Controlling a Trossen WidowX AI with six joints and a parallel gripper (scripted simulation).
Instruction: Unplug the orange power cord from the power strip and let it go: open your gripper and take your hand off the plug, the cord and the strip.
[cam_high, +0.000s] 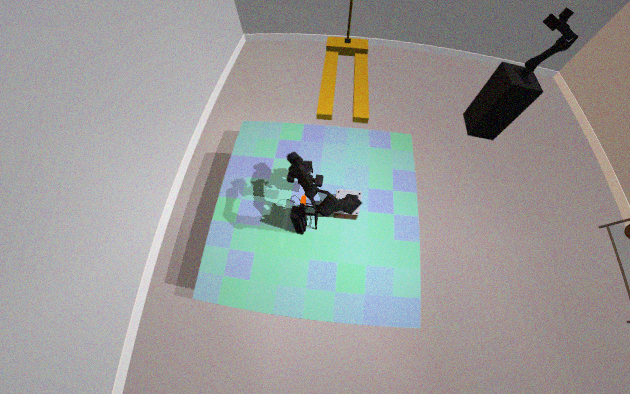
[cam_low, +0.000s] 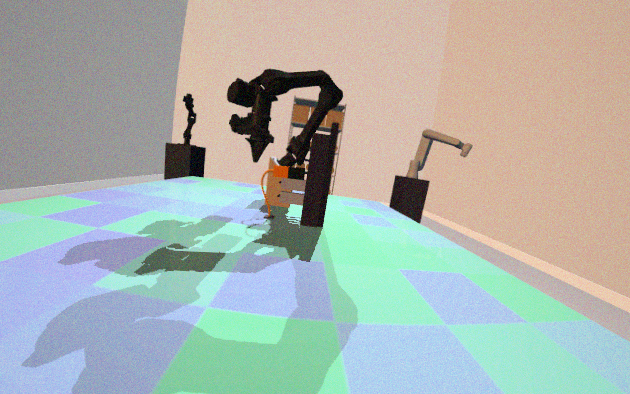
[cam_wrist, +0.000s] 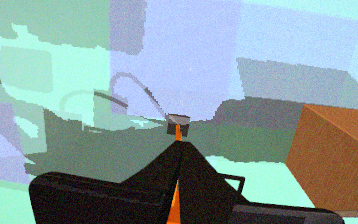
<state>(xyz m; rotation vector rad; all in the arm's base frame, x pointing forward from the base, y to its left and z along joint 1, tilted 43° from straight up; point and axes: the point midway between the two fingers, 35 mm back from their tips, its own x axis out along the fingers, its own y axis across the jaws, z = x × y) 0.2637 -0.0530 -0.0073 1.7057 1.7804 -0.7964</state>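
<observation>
The orange plug is 100 mm to the left of my gripper tip and 10 mm below it.
</observation>
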